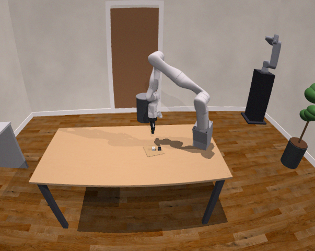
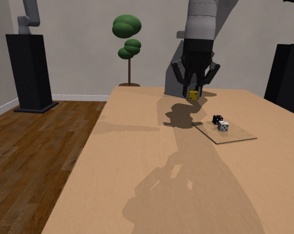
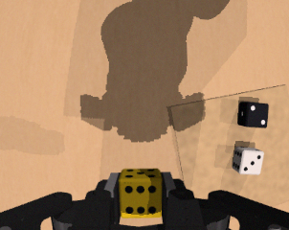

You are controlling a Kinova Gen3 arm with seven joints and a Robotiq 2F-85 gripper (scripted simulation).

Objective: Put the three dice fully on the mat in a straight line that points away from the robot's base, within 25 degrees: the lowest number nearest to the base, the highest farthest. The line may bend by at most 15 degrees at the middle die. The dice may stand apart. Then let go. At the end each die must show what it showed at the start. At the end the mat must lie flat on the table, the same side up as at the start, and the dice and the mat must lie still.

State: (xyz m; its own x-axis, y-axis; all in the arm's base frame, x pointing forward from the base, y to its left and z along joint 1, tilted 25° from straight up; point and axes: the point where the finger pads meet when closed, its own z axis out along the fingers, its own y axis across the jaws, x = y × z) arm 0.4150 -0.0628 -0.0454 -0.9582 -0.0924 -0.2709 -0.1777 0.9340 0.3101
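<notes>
Right now my hand is 1 cm past the white die, 11 cm to the right of it and 10 cm above it. From my hand the other things lie so: yellow die (1 cm below); tan mat (1 cm behind, 11 cm to the left, 12 cm below); black die (6 cm behind, 11 cm to the left, 10 cm below).
</notes>
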